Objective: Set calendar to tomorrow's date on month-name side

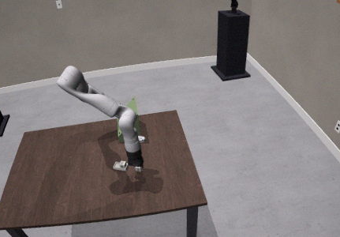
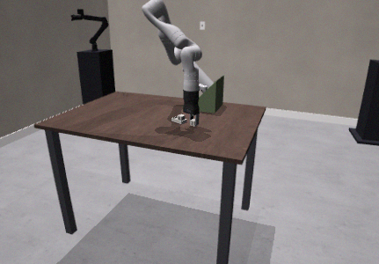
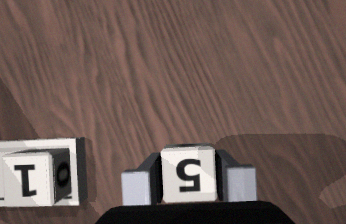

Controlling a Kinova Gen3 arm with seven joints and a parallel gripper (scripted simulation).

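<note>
The digit cube lies 10 mm below my hand. Also, from my hand: white calendar tray 50 mm behind, 100 mm to the right, 20 mm below; then white cube 40 mm behind, 80 mm to the right, 10 mm below.
</note>
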